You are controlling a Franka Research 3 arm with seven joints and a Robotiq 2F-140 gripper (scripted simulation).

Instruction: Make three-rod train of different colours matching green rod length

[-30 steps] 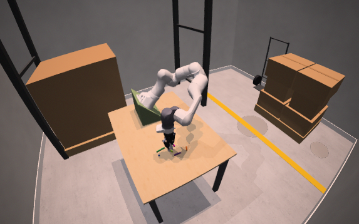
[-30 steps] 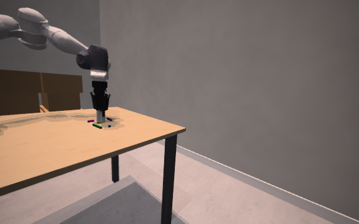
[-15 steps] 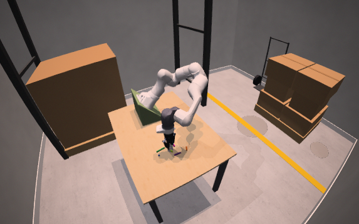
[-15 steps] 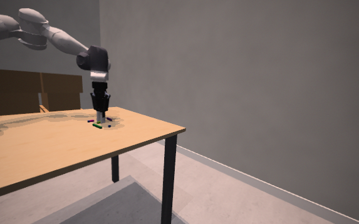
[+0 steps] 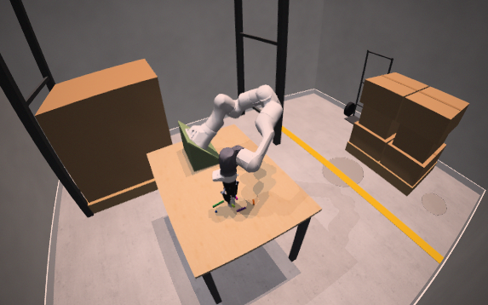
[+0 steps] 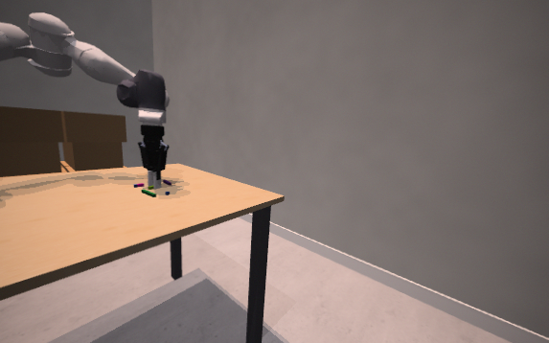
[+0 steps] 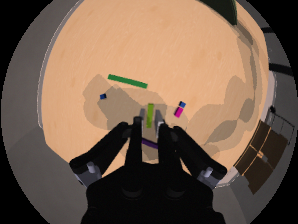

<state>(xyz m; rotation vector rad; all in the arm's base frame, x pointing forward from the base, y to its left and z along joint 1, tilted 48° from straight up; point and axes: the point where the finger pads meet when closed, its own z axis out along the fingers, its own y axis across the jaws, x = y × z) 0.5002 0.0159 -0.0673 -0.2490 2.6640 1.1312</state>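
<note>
My gripper is now 30 mm above the lime rod. Round my hand: purple rod (60 mm ahead, 30 mm to the left, 30 mm below); then magenta rod (30 mm behind, 50 mm to the left, 30 mm below); then green rod (50 mm behind, 60 mm to the right, 30 mm below).
</note>
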